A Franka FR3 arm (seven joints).
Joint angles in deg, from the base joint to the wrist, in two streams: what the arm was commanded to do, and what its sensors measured. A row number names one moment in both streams.
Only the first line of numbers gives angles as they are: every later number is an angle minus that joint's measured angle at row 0.
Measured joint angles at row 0:
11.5, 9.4, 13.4, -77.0, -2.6, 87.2, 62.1
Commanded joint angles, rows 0 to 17:
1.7, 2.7, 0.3, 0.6, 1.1, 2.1, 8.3
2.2, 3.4, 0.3, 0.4, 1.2, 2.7, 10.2
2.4, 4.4, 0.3, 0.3, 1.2, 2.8, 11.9
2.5, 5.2, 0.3, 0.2, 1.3, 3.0, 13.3
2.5, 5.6, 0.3, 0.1, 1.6, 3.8, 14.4
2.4, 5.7, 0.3, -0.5, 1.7, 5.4, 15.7
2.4, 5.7, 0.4, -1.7, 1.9, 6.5, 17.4
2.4, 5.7, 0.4, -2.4, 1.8, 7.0, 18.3
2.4, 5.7, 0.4, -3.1, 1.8, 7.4, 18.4
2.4, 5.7, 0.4, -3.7, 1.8, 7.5, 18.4
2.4, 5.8, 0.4, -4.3, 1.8, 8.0, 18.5
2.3, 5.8, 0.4, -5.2, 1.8, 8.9, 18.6
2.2, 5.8, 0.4, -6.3, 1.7, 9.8, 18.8
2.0, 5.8, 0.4, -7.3, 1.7, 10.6, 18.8
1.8, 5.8, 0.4, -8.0, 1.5, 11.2, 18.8
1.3, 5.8, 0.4, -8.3, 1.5, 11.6, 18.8
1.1, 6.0, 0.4, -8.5, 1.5, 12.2, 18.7
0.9, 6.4, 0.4, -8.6, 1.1, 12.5, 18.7
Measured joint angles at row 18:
2.3, 6.6, 0.1, -6.6, 0.4, 10.0, 17.7
